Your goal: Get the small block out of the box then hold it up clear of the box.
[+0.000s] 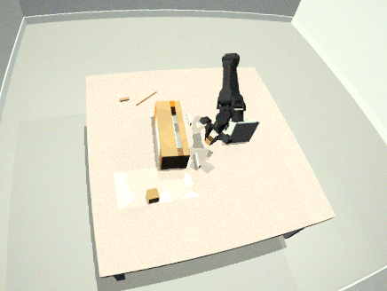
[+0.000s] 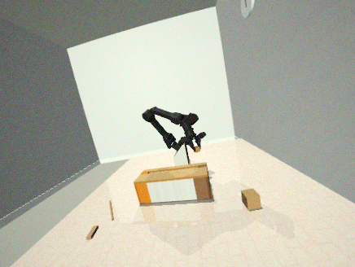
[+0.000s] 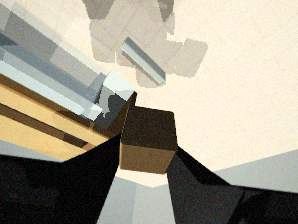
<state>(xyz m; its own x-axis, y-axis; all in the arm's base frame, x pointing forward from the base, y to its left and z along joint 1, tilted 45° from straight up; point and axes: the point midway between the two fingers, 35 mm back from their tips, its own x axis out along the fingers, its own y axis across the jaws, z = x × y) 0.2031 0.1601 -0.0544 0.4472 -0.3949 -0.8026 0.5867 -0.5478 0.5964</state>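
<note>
The tan block lies 1 cm behind my gripper tip, 1 cm to the right of it and 1 cm above it. The rest, counted from my gripper tip: tan box 13 cm ahead, 15 cm to the right, 11 cm below; then thin stick 28 cm ahead, 49 cm to the right, 17 cm below.
</note>
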